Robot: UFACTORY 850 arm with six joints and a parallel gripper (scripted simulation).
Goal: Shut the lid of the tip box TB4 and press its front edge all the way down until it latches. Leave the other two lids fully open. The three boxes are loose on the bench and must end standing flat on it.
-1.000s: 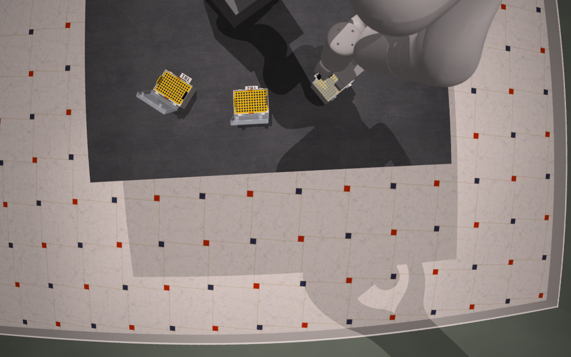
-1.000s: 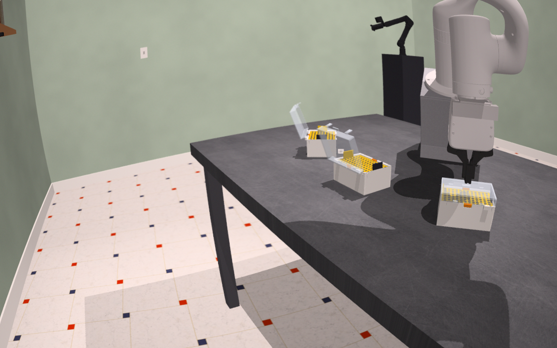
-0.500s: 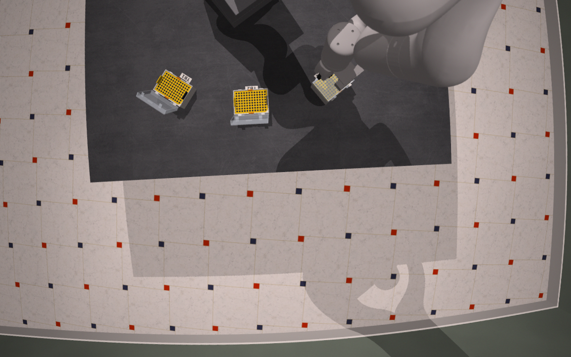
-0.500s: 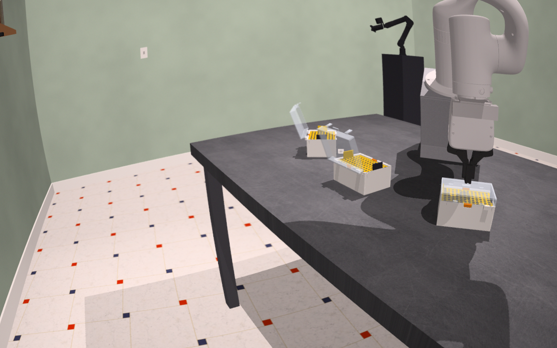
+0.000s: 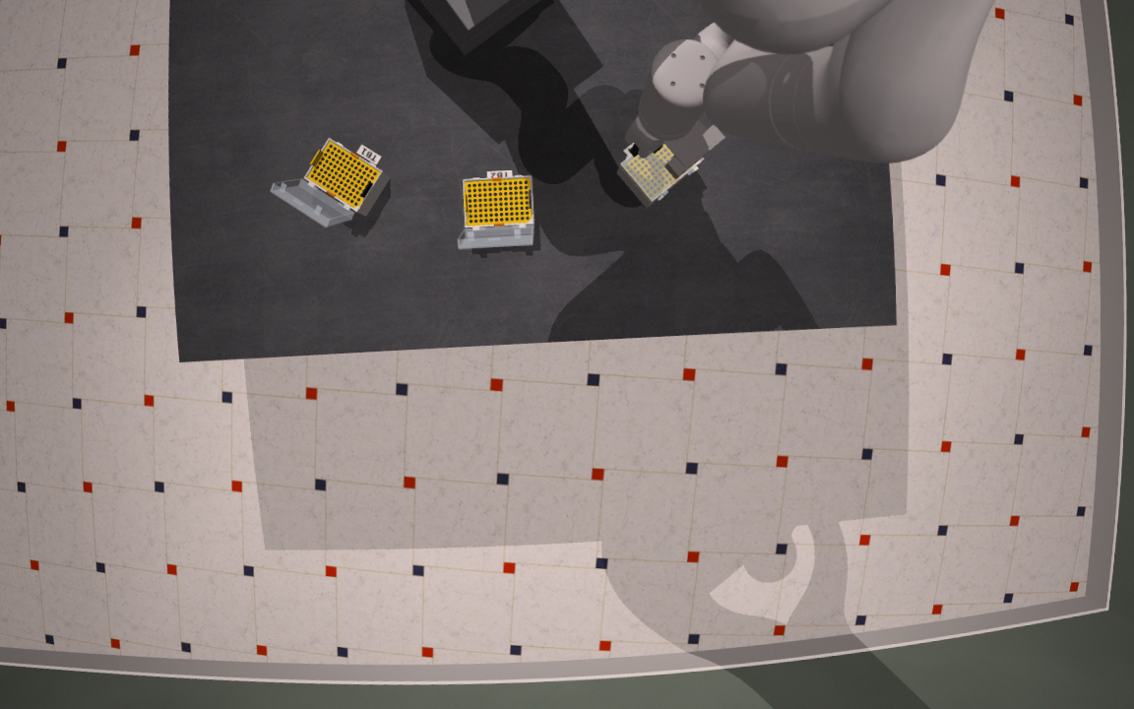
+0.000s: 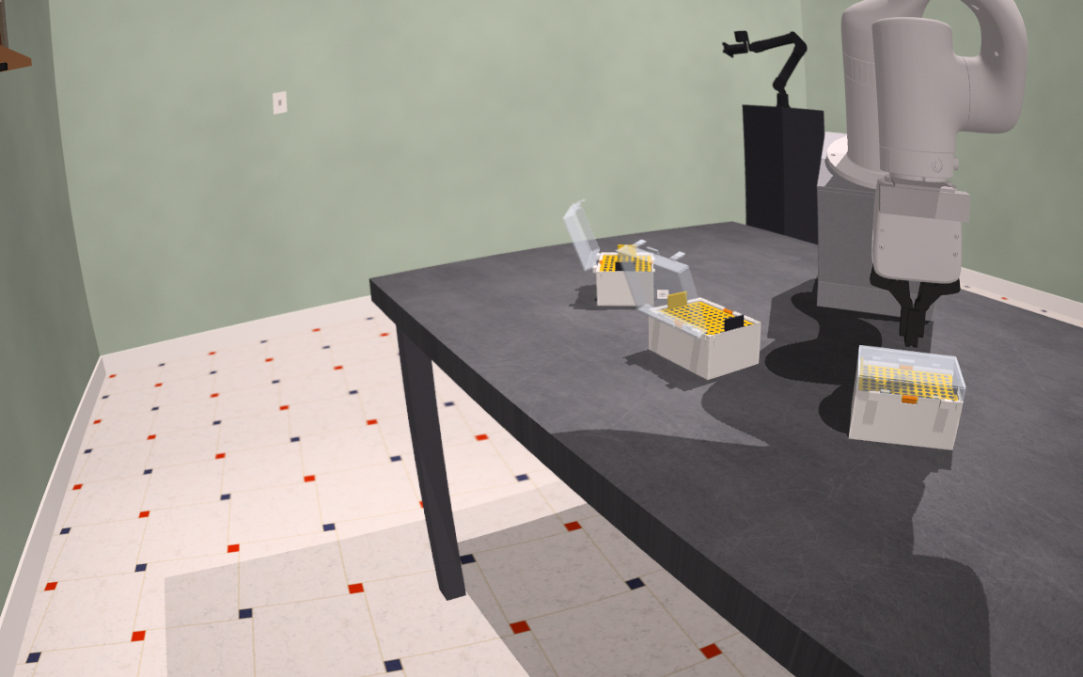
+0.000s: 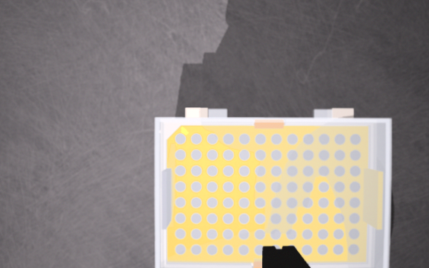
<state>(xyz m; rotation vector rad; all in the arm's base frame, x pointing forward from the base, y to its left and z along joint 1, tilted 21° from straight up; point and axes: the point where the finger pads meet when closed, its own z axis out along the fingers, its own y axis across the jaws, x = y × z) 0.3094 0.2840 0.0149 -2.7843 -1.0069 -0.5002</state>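
The clear lid is 20 mm ahead of my hand, 20 mm to the left of it and 40 mm below it. From my hand the other things lie so: tip box (20 mm ahead, 20 mm to the left, 60 mm below); label (20 mm behind, 20 mm to the right, 100 mm below).
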